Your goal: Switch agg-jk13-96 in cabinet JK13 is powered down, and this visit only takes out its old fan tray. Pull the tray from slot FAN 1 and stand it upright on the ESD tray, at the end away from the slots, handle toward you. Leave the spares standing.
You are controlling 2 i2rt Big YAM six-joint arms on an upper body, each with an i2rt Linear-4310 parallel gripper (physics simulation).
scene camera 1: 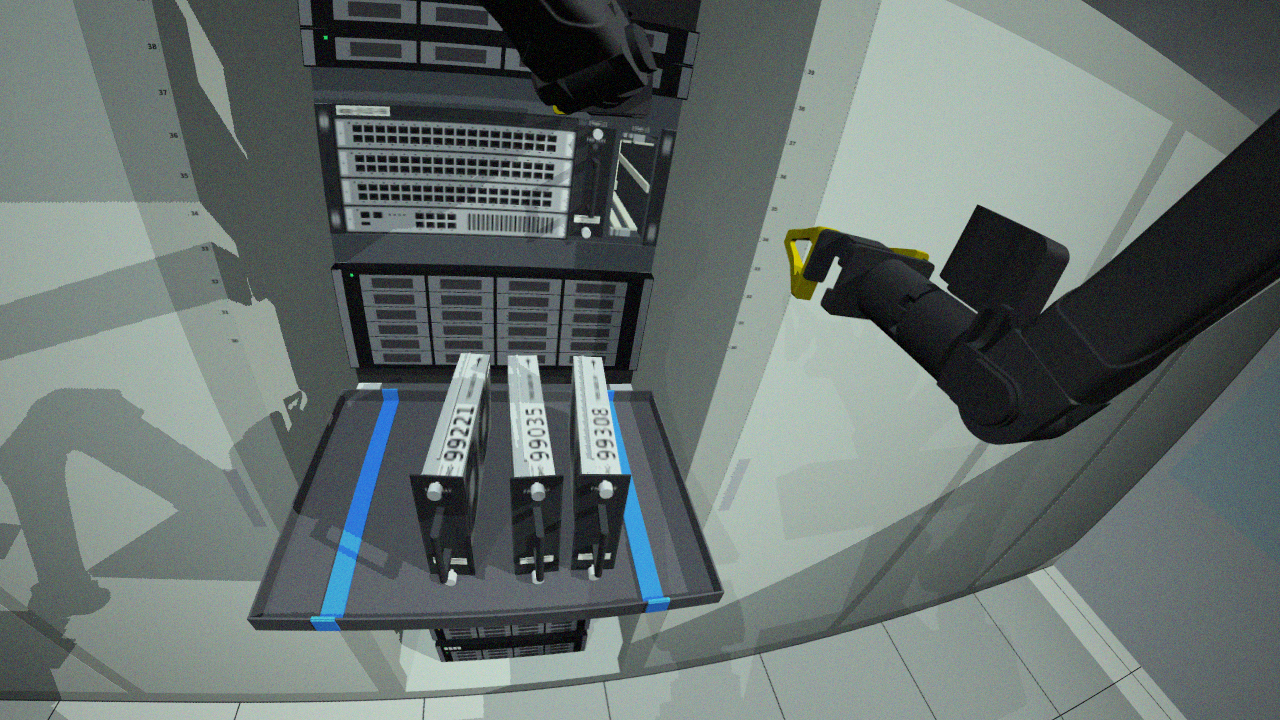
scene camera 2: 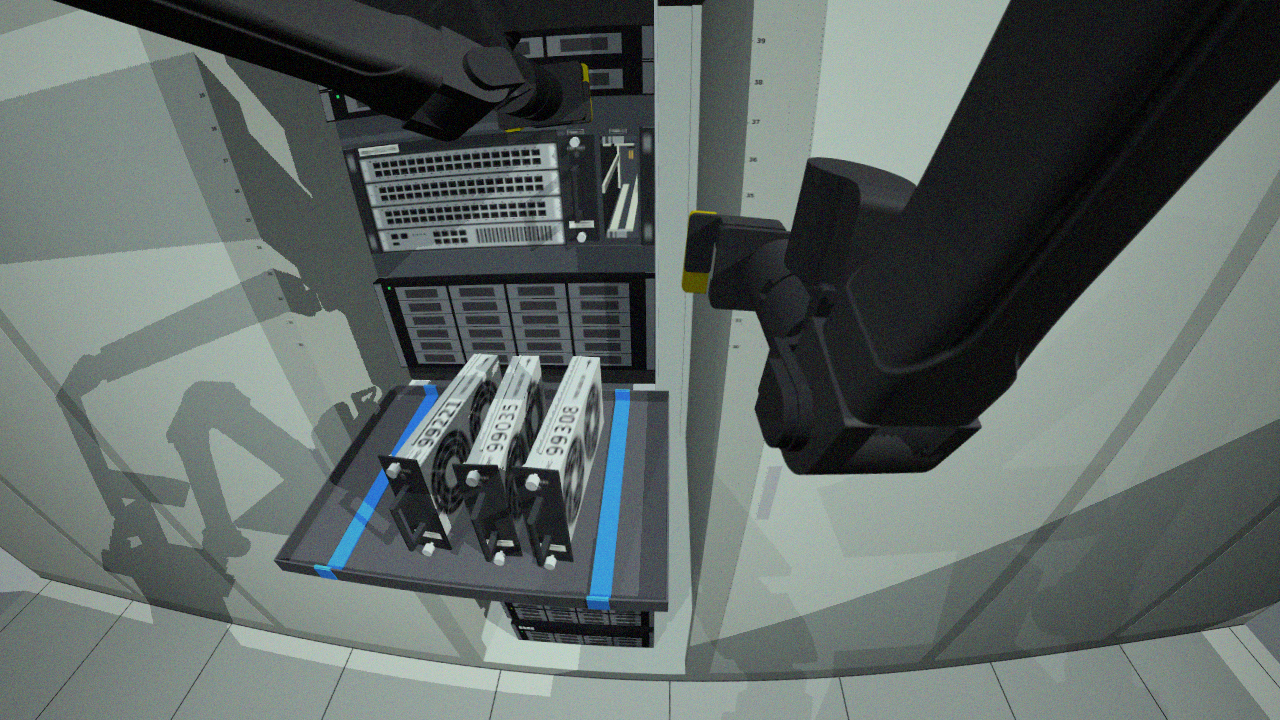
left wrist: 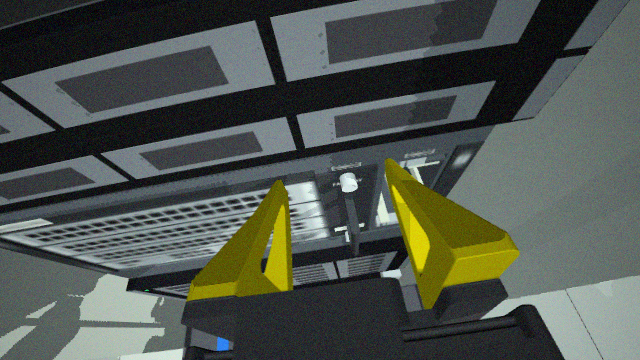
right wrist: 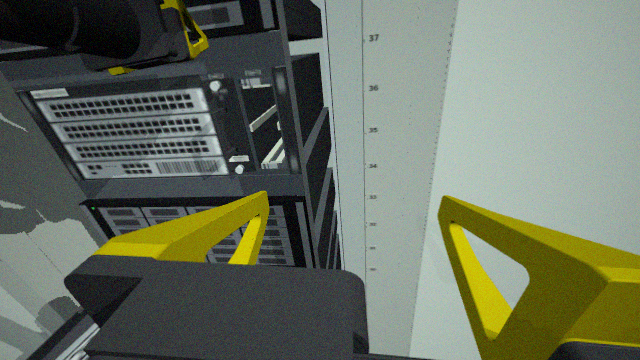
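Observation:
The old fan tray (scene camera 1: 590, 183) (scene camera 2: 576, 192) (left wrist: 351, 215) (right wrist: 232, 125) sits in the left of two slots, with a dark face, upright handle and white screws. My left gripper (scene camera 2: 548, 111) (left wrist: 333, 176) (right wrist: 185, 46) is open and empty, above and in front of it; in scene camera 1 its fingers are mostly hidden. My right gripper (scene camera 1: 850, 250) (scene camera 2: 699, 252) (right wrist: 351, 202) is open and empty, right of the cabinet opening. Spares 99221 (scene camera 1: 462, 420) (scene camera 2: 443, 420), 99035 (scene camera 1: 529, 416) (scene camera 2: 503, 420) and 99308 (scene camera 1: 592, 416) (scene camera 2: 563, 429) stand on the ESD tray (scene camera 1: 295, 573) (scene camera 2: 644, 501), handles toward the front.
The slot beside the fan tray is open, showing pale rails (scene camera 1: 626, 192) (scene camera 2: 617, 197) (right wrist: 263, 120). Port cards (scene camera 1: 456, 165) (scene camera 2: 465, 188) lie left of it. Drive units sit above and below the switch. Blue tape strips (scene camera 1: 358, 501) (scene camera 2: 610, 492) cross the ESD tray.

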